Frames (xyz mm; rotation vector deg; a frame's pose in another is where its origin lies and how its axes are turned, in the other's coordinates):
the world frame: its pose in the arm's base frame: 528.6 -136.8 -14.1 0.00 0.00 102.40
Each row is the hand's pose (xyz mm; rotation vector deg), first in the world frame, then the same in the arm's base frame.
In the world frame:
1: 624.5 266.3 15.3 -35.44 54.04 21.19
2: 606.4 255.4 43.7 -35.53 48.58 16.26
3: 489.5 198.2 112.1 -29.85 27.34 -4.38
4: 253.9 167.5 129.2 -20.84 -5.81 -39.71
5: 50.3 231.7 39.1 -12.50 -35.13 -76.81
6: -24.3 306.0 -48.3 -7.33 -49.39 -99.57
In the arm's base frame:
1: 134.4 415.9 1.2 -77.26 7.50 110.31
2: 148.9 400.6 29.6 -71.33 3.26 107.37
3: 229.9 298.7 98.0 -45.10 -6.91 93.30
4: 310.5 75.2 115.1 -8.78 -20.46 61.48
5: 291.5 -137.4 25.0 18.18 -29.53 22.32
6: 235.0 -226.2 -62.4 29.51 -31.92 -2.75

